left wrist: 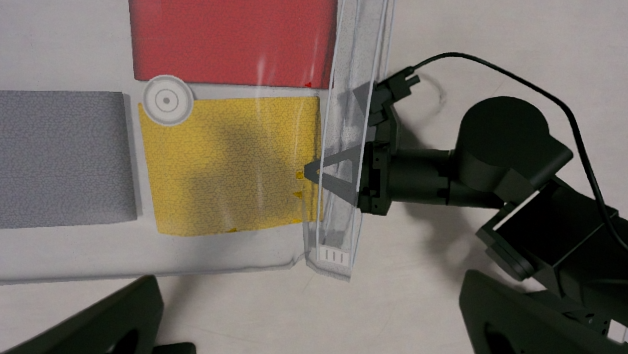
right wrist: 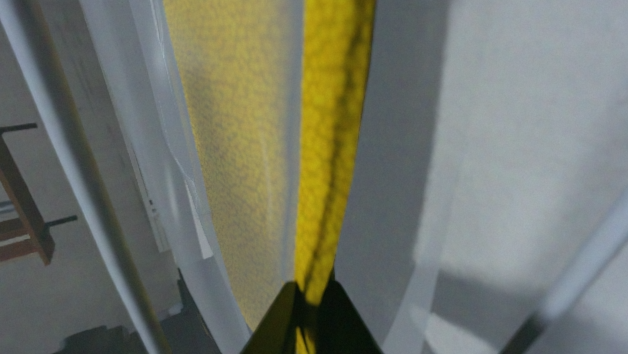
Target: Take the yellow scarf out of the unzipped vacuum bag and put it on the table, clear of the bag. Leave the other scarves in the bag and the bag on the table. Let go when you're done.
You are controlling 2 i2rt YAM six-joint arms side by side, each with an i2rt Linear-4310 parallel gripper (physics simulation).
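The yellow scarf (left wrist: 225,170) (right wrist: 335,125) lies folded inside the clear vacuum bag (left wrist: 200,257), at the bag's open mouth. The red scarf (left wrist: 230,40) and grey scarf (left wrist: 65,160) lie in the bag beside it. My right gripper (left wrist: 306,170) (right wrist: 312,297) reaches through the mouth and is shut on the yellow scarf's near edge, which narrows where the fingertips pinch it. My left gripper (left wrist: 311,288) is open and empty, above the table beside the bag's long edge. Part of the pinched edge is hidden by the right fingers.
The bag's raised clear lips (left wrist: 365,125) stand around the right gripper. A round white valve (left wrist: 167,112) sits on the bag by a corner of the yellow scarf. The right arm (left wrist: 425,175) with its cable extends over the table (left wrist: 400,300) beyond the mouth.
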